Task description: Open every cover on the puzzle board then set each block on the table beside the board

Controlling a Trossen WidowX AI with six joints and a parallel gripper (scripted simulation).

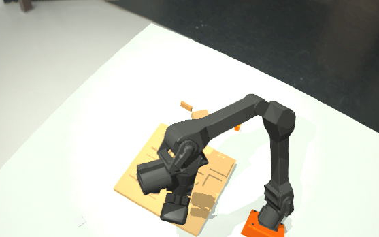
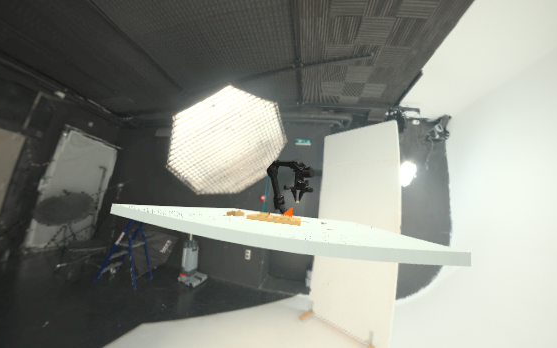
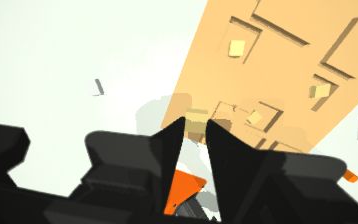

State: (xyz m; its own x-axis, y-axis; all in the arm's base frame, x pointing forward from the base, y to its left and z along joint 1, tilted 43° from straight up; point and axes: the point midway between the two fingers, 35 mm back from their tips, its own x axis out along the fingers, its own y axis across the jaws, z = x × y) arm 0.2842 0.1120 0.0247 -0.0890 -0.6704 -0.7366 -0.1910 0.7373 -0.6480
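Now: the tan puzzle board 4 cm ahead of my gripper tip, 14 cm to the right of it and 11 cm below it. Also, from my gripper tip: orange block 8 cm behind, 39 cm to the right, 12 cm below; then pale grey block 25 cm ahead, 16 cm to the left, 13 cm below; then tan box 5 cm ahead, 36 cm to the right, 12 cm below.
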